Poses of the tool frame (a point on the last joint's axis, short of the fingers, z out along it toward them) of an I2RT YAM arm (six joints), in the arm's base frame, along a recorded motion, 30 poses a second.
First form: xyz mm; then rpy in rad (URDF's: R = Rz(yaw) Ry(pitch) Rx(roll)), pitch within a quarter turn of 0, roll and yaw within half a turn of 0.
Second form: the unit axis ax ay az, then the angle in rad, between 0 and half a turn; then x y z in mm. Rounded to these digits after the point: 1 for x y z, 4 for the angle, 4 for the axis.
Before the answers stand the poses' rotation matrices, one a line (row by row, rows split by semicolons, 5 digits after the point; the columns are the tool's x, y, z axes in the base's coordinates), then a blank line. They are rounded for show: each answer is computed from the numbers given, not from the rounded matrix.
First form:
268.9, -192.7, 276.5, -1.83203, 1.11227, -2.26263
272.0, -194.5, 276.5, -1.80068, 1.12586, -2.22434
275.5, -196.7, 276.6, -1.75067, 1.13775, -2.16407
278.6, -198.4, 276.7, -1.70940, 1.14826, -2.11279
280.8, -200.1, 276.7, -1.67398, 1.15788, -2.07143
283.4, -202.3, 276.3, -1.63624, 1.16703, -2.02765
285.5, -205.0, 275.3, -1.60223, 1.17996, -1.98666
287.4, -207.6, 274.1, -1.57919, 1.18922, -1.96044
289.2, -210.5, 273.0, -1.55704, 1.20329, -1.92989
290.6, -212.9, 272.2, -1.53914, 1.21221, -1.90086
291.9, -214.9, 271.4, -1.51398, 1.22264, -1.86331
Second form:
-0.28237 0.35376 0.89170; -0.34086 0.83187 -0.43796; -0.89671 -0.42761 -0.11432
-0.26169 0.35346 0.89810; -0.34171 0.83632 -0.42871; -0.90264 -0.41908 -0.09807
-0.23461 0.35095 0.90653; -0.34793 0.84046 -0.41542; -0.90769 -0.41287 -0.07508
-0.21154 0.34761 0.91347; -0.35130 0.84511 -0.40295; -0.91205 -0.40614 -0.05666
-0.19261 0.34694 0.91790; -0.35204 0.84871 -0.39466; -0.91595 -0.39915 -0.04133
-0.17331 0.34610 0.92205; -0.35259 0.85236 -0.38621; -0.91959 -0.39204 -0.02569
-0.15390 0.34458 0.92605; -0.34849 0.85806 -0.37720; -0.92459 -0.38077 -0.01197
-0.14145 0.34476 0.92797; -0.34447 0.86167 -0.37264; -0.92808 -0.37237 -0.00313
-0.12626 0.34081 0.93162; -0.33637 0.86878 -0.36341; -0.93323 -0.35926 0.00494
-0.11374 0.33328 0.93594; -0.33201 0.87515 -0.35198; -0.93639 -0.35077 0.01111
-0.09838 0.32500 0.94058; -0.32667 0.88225 -0.33901; -0.94000 -0.34061 0.01937

0.0054, 0.9321, -0.3620, 1.8571, 268.9, -192.7, 276.5
0.0050, 0.9329, -0.3601, 1.8356, 272.0, -194.5, 276.5
0.0013, 0.9332, -0.3595, 1.8076, 275.5, -196.7, 276.6
-0.0016, 0.9339, -0.3575, 1.7839, 278.6, -198.4, 276.7
-0.0023, 0.9344, -0.3562, 1.7646, 280.8, -200.1, 276.7
-0.0030, 0.9350, -0.3547, 1.7450, 283.4, -202.3, 276.3
-0.0018, 0.9365, -0.3507, 1.7253, 285.5, -205.0, 275.3
0.0001, 0.9375, -0.3481, 1.7127, 287.4, -207.6, 274.1
0.0021, 0.9399, -0.3413, 1.6974, 289.2, -210.5, 273.0
0.0006, 0.9423, -0.3348, 1.6848, 290.6, -212.9, 272.2
-0.0008, 0.9449, -0.3274, 1.6693, 291.9, -214.9, 271.4

